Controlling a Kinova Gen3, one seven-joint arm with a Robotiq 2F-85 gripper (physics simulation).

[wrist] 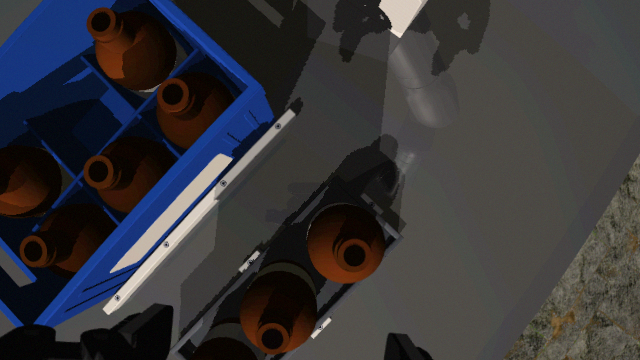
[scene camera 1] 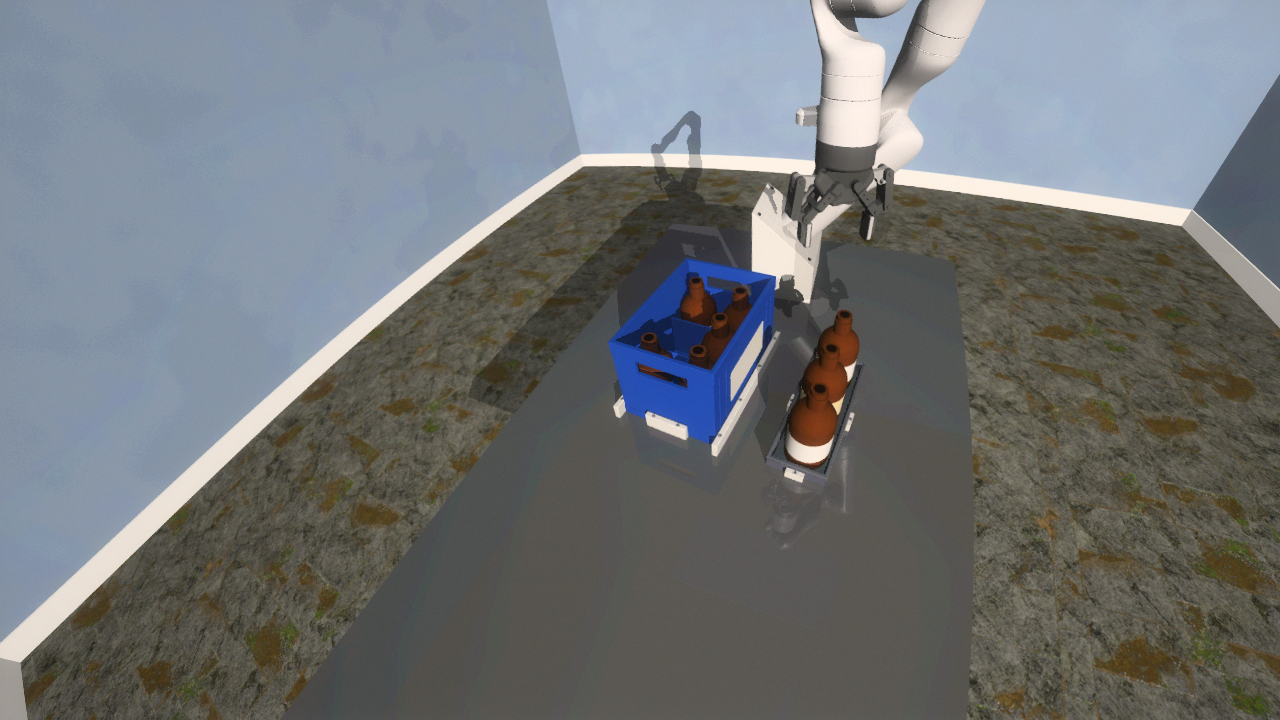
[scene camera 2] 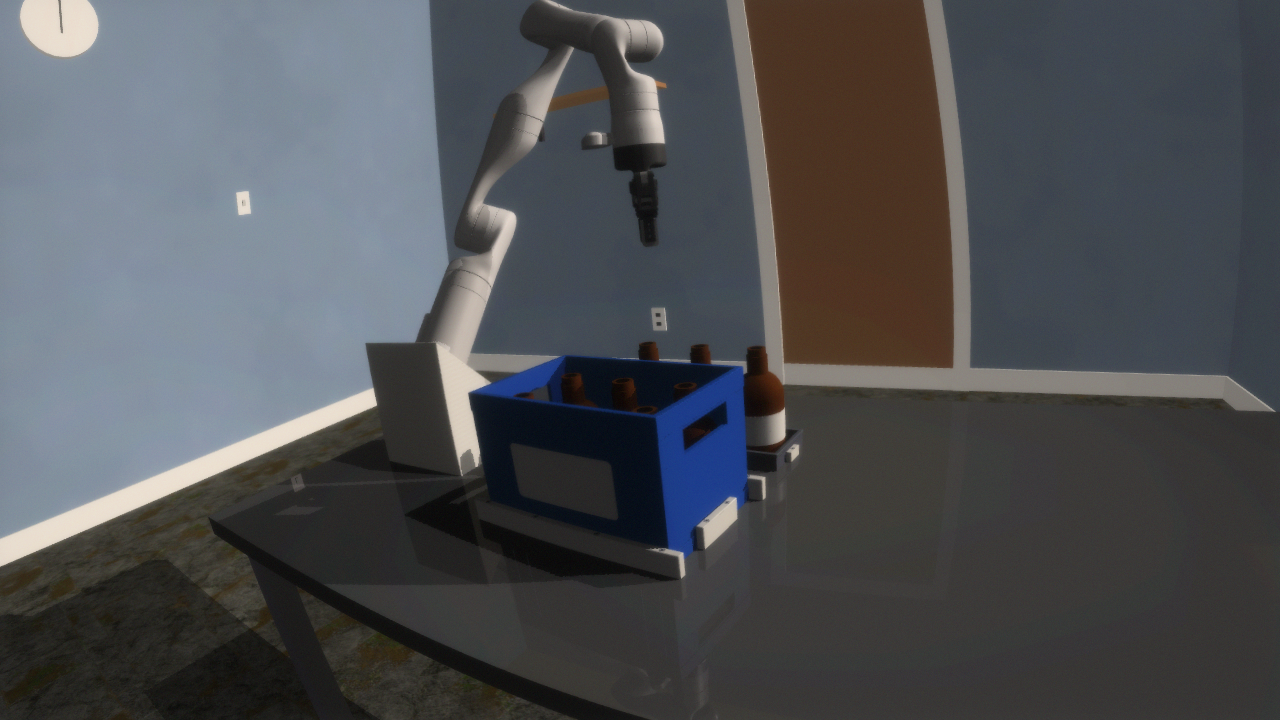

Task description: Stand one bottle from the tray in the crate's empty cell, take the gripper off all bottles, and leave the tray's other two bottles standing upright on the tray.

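Frame: origin at the arm's base, x ahead, y left, z up, level; millimetres.
Seen in the pictures: gripper, fingertip midpoint: [wrist: 277,344] [scene camera 1: 835,241] [scene camera 2: 649,244]; arm's base at its link origin: [scene camera 1: 796,226] [scene camera 2: 436,371].
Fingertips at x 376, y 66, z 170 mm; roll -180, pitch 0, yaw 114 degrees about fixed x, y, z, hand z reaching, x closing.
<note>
Offsets run from my fingertips to a thing's middle. "pt": to the spot under its first point.
Three brown bottles stand upright in a row on the dark tray @[dx +56, dy +18, dz -300 mm] [scene camera 1: 816,479] [scene camera 2: 768,460] [wrist: 395,242]: the base-end bottle @[dx -34, dy +36, dz -230 mm] [scene camera 1: 841,344] [scene camera 2: 648,351] [wrist: 345,240], the middle bottle @[dx +55, dy +15, dz -230 mm] [scene camera 1: 825,376] [scene camera 2: 699,353] [wrist: 277,310] and the front bottle @[dx +143, dy +1, dz -230 mm] [scene camera 1: 811,425] [scene camera 2: 763,398] [wrist: 222,347], cut off in the wrist view. The blue crate @[dx +6, dy -210, dz -225 mm] [scene camera 1: 693,407] [scene camera 2: 702,483] [wrist: 257,107] holds several bottles. Its empty cell @[pt dx +11, dy -299, dz -305 mm] [wrist: 80,120] is the middle one in the row farther from the tray. My gripper [scene camera 1: 835,231] [scene camera 2: 648,241] [wrist: 277,344] is open and empty, high above the bottle tops.
White rails [scene camera 1: 733,425] [scene camera 2: 581,537] [wrist: 167,244] lie along the crate's foot. Small white blocks touch the tray's sides. The crate stands close beside the tray, with a narrow strip of table between them. The arm's pale base [scene camera 1: 783,250] [scene camera 2: 411,402] stands behind both.
</note>
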